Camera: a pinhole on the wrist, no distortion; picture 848 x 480 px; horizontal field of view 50.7 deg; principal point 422.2 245.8 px. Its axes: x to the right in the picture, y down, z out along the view. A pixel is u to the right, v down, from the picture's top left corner.
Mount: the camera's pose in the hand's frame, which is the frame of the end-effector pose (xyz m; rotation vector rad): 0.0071 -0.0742 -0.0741 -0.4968 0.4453 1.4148
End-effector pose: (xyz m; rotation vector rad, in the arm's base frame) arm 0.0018 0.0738 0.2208 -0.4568 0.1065 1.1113
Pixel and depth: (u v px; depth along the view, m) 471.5 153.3 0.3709
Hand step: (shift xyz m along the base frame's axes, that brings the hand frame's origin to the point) -0.1441 0.1840 0.1388
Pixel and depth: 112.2 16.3 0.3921
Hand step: -0.0331 0.2231 0.2608
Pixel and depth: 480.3 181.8 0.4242
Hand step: -0.1856 0.2072 0.1652
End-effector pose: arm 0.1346 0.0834 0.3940 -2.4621 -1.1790 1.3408
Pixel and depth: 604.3 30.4 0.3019
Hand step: 0.0026 -0.0788 -0.2045
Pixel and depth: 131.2 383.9 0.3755
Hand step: -0.2177 -0.1531 -0.1586
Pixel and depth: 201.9 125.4 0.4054
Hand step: -0.1812 -0.0992 -0.2577
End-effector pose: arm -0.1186 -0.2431 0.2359 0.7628 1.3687 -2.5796
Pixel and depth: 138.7 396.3 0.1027
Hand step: -0.0120 -0.0003 0.0492
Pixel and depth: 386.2 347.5 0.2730
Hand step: -0.0105 -0.1711 0.0271
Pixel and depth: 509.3 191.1 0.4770
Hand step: -0.0664 -0.3663 -0.0584
